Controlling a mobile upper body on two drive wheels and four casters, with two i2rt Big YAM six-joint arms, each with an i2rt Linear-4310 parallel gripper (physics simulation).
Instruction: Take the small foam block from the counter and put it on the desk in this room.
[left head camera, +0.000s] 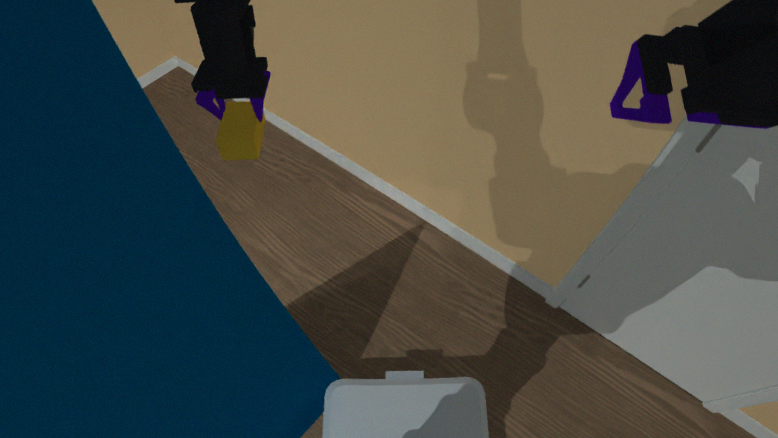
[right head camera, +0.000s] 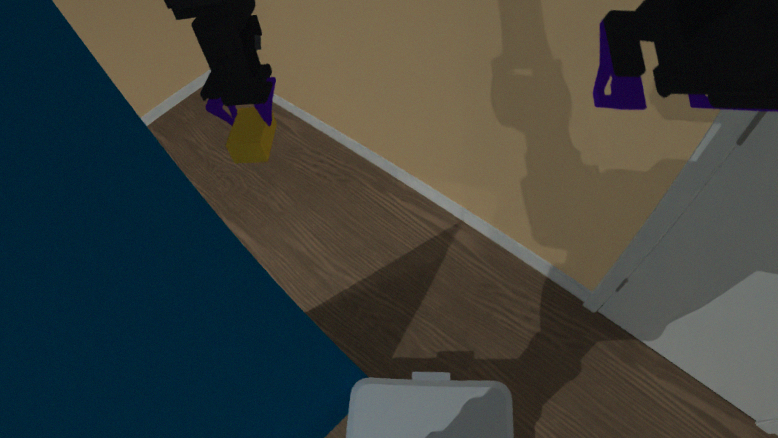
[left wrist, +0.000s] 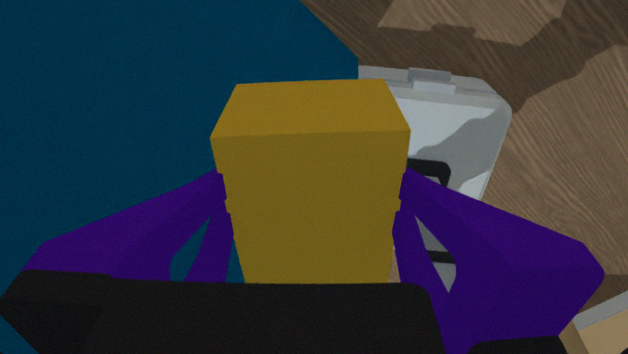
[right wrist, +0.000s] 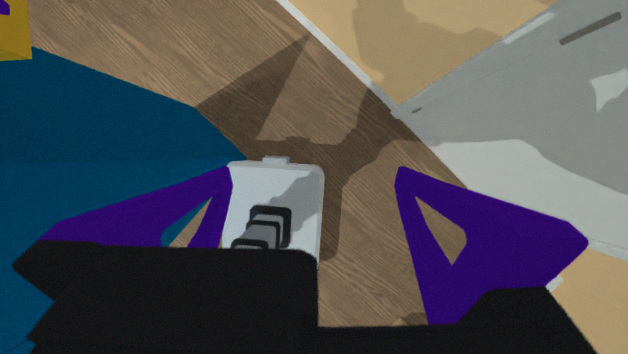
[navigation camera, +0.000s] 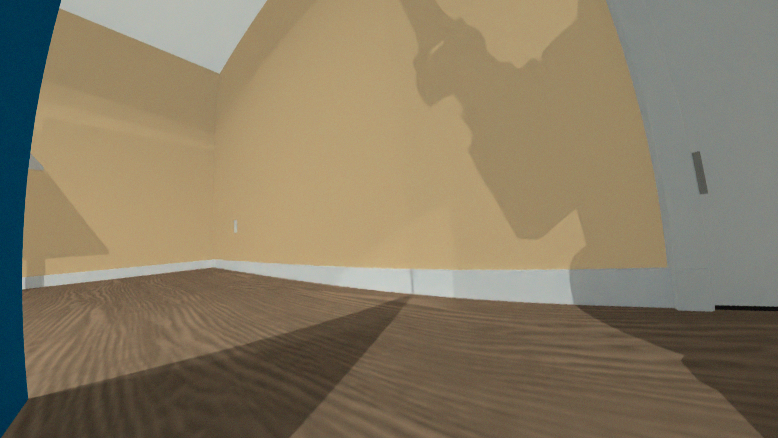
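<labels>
My right gripper is visible in the left head camera view, in the right head camera view (644, 99) and in the right wrist view. In the left wrist view my right gripper is out of frame, and in the navigation camera view it is out of frame too. On this right gripper, (left head camera: 649, 56) and (right wrist: 56, 298) are the same spot. There is also a door, and on the door (navigation camera: 698, 79) and (left head camera: 620, 259) are one and the same spot.
</labels>
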